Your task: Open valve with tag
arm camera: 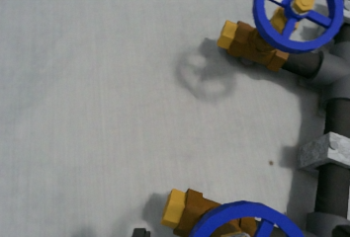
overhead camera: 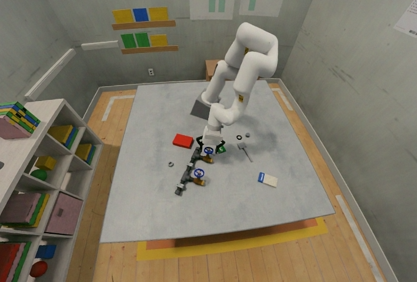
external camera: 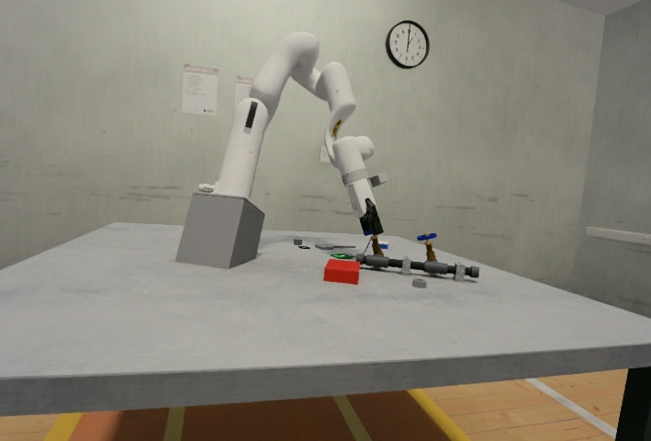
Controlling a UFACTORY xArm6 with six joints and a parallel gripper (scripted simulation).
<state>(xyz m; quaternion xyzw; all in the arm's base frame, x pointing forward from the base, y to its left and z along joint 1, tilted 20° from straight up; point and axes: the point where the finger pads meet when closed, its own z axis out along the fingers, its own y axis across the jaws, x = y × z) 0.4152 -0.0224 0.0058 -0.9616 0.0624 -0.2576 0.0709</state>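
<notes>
Now: the green tag 6 cm behind my hand, 9 cm to the left of it and 9 cm below it. From my hand the other things lie so: grey nut 4 cm ahead, 24 cm to the right, 9 cm below; then red block 13 cm behind, 17 cm to the right, 8 cm below; then grey flat tool 5 cm behind, 25 cm to the left, 9 cm below.
</notes>
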